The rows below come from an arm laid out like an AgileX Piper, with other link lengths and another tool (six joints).
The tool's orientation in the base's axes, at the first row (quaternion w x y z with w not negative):
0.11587, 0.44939, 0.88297, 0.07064
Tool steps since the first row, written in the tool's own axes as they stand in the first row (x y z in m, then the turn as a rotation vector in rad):
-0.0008, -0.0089, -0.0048, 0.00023, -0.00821, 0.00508
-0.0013, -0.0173, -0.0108, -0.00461, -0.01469, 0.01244
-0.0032, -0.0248, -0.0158, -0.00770, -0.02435, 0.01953
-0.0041, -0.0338, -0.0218, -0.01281, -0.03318, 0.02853
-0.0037, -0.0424, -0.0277, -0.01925, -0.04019, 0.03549
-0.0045, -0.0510, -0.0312, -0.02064, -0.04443, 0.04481
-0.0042, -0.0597, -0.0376, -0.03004, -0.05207, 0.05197
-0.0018, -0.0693, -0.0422, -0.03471, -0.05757, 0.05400
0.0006, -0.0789, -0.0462, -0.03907, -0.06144, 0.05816
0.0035, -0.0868, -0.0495, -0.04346, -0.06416, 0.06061
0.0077, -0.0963, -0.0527, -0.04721, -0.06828, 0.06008
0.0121, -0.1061, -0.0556, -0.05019, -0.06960, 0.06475
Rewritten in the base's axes. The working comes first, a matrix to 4 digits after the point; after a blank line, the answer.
The tool's axes in the first row as the columns of a matrix, in the base's axes (used below as rounded here):
-0.5692, 0.7772, 0.2681
0.8100, 0.5861, 0.0206
-0.1411, 0.2289, -0.9632

-0.0077, -0.0060, 0.0027, -0.00515, -0.00452, -0.00680
-0.0156, -0.0114, 0.0066, -0.00546, -0.01209, -0.01469
-0.0217, -0.0175, 0.0100, -0.00931, -0.02011, -0.02330
-0.0298, -0.0236, 0.0138, -0.01085, -0.02924, -0.03327
-0.0383, -0.0284, 0.0175, -0.01076, -0.03842, -0.04067
-0.0454, -0.0342, 0.0190, -0.01077, -0.04184, -0.05042
-0.0541, -0.0392, 0.0231, -0.00944, -0.05378, -0.05774
-0.0641, -0.0429, 0.0250, -0.01051, -0.06074, -0.06029
-0.0740, -0.0467, 0.0264, -0.00992, -0.06646, -0.06457
-0.0827, -0.0491, 0.0273, -0.00888, -0.07156, -0.06693
-0.0934, -0.0513, 0.0276, -0.01009, -0.07702, -0.06684
-0.1043, -0.0535, 0.0276, -0.00817, -0.08011, -0.07122

